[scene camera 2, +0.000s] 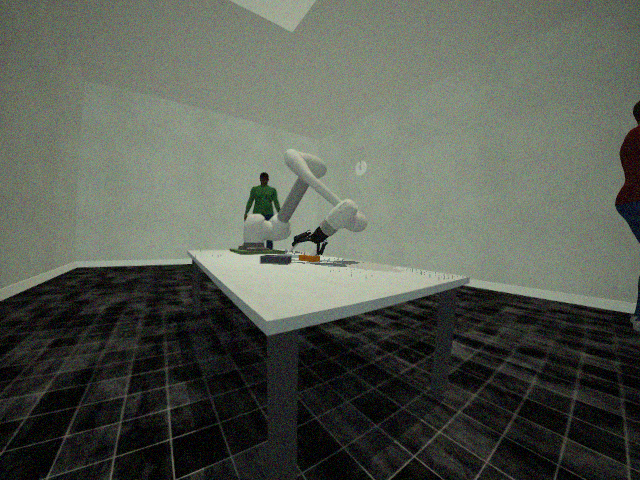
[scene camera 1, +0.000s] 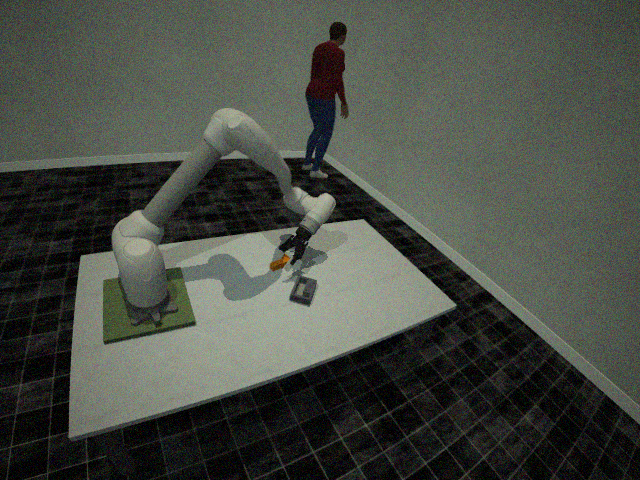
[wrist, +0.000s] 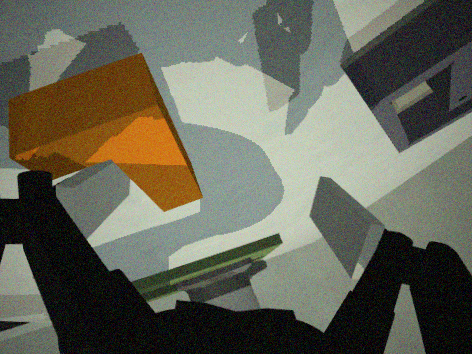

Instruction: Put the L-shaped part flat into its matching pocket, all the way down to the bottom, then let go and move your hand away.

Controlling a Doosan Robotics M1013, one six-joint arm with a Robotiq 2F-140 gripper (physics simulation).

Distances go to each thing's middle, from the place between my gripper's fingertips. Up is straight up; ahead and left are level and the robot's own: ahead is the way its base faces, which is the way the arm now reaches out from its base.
Right now my hand is 5 cm to the right of the orange L-shaped part [wrist: 115, 111], 4 cm short of it and 2 cm above it.
